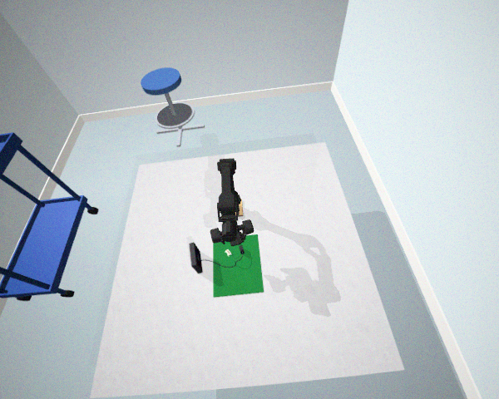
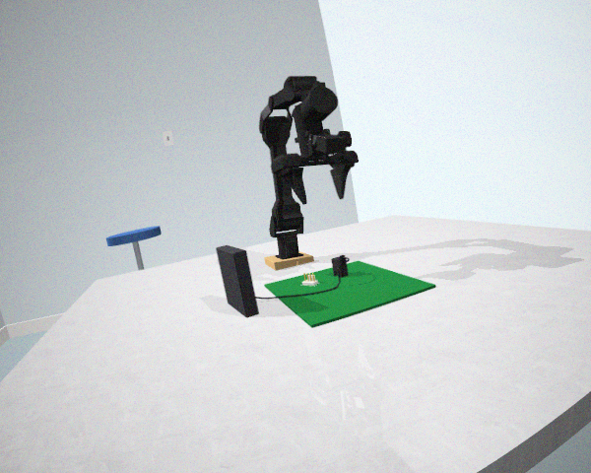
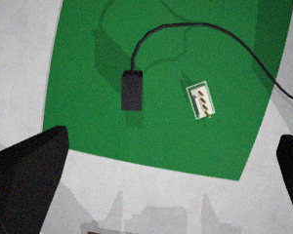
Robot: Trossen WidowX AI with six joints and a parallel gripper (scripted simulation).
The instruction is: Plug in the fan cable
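Right now my gripper tip is 150 mm above the black plug, 20 mm to the right of it and 10 mm past it. The rest, counted from my gripper tip: black fan: 200 mm to the right, 110 mm below, 10 mm ahead; then white four-pin fan header: 170 mm below, 50 mm to the right, 20 mm behind; then green board: 180 mm below, 50 mm ahead, 20 mm to the right.
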